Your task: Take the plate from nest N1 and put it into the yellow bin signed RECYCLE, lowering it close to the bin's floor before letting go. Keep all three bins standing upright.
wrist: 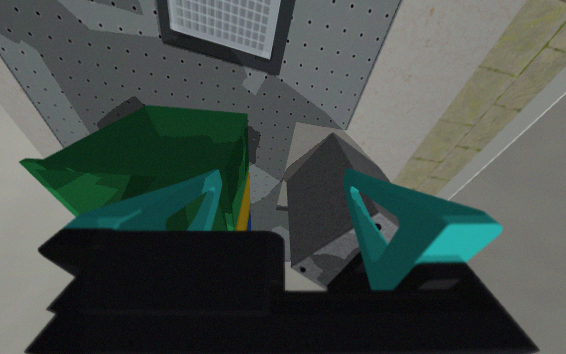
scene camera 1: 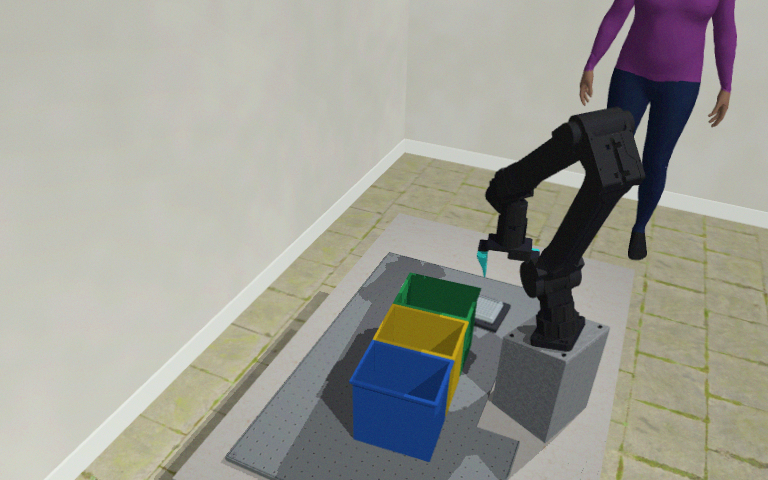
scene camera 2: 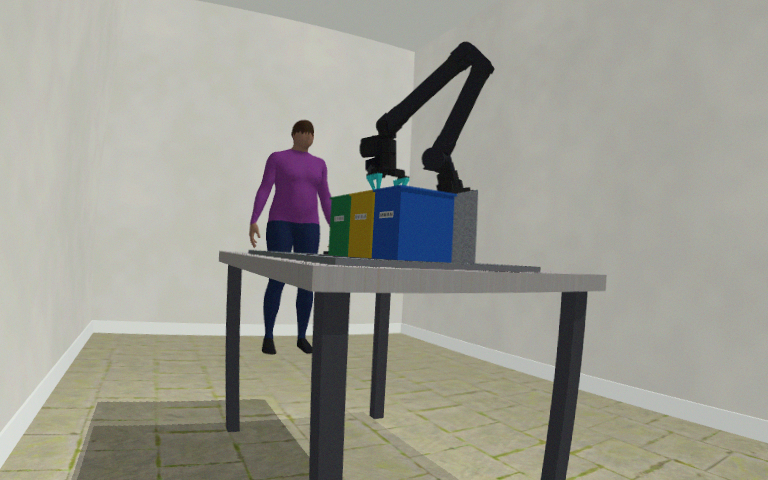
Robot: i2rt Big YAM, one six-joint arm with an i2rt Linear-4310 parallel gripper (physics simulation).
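Seen in the pictures: gripper, fingertip midpoint: (wrist: 282,176) (scene camera 1: 505,278); arm's base, origin of the base link: (scene camera 1: 558,333).
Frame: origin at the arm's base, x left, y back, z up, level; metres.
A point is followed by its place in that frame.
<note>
A pale gridded plate (scene camera 1: 489,309) {x -0.232, y -0.227, z -0.192 m} (wrist: 227,25) {x -0.213, y -0.262, z -0.199 m} lies flat in a dark nest (scene camera 1: 499,324) {x -0.203, y -0.185, z -0.205 m} (wrist: 272,66) {x -0.185, y -0.196, z -0.203 m}; the nest's label does not show. The yellow bin (scene camera 1: 421,328) {x 0.048, y -0.295, z -0.082 m} (scene camera 2: 361,232) {x 0.128, y -0.351, z -0.147 m} (wrist: 243,212) {x 0.055, y -0.192, z -0.123 m} stands upright between the green bin (scene camera 1: 441,294) {x -0.083, y -0.308, z -0.075 m} (scene camera 2: 339,237) {x -0.001, y -0.375, z -0.160 m} (wrist: 195,120) {x -0.089, y -0.292, z -0.166 m} and the blue bin (scene camera 1: 396,418) {x 0.288, y -0.225, z -0.109 m} (scene camera 2: 424,226) {x 0.291, y -0.243, z -0.128 m}. The bins' small signs in scene camera 2 are too small to read. My gripper (scene camera 1: 509,270) {x -0.140, y -0.172, z -0.010 m} (scene camera 2: 388,185) {x -0.140, y -0.172, z -0.010 m} (wrist: 282,176) {x -0.140, y -0.172, z -0.010 m} points down, open and empty, above the board. In the wrist view its left finger overlaps the green bin and the plate is at the top, away from the fingers.
The grey arm pedestal (scene camera 1: 543,379) {x 0.081, y 0.004, z -0.061 m} (scene camera 2: 465,226) {x 0.082, y 0.006, z -0.102 m} (wrist: 320,200) {x -0.039, y -0.076, z -0.098 m} stands close beside the bins and appears below the fingers in the wrist view. The perforated board (scene camera 1: 266,435) {x 0.395, y -0.483, z -0.215 m} (wrist: 325,60) {x -0.213, y -0.121, z -0.215 m} lies under the bins and nest. A person (scene camera 1: 662,39) (scene camera 2: 297,181) stands behind the table (scene camera 2: 453,281) {x 0.546, y -0.302, z -0.248 m}.
</note>
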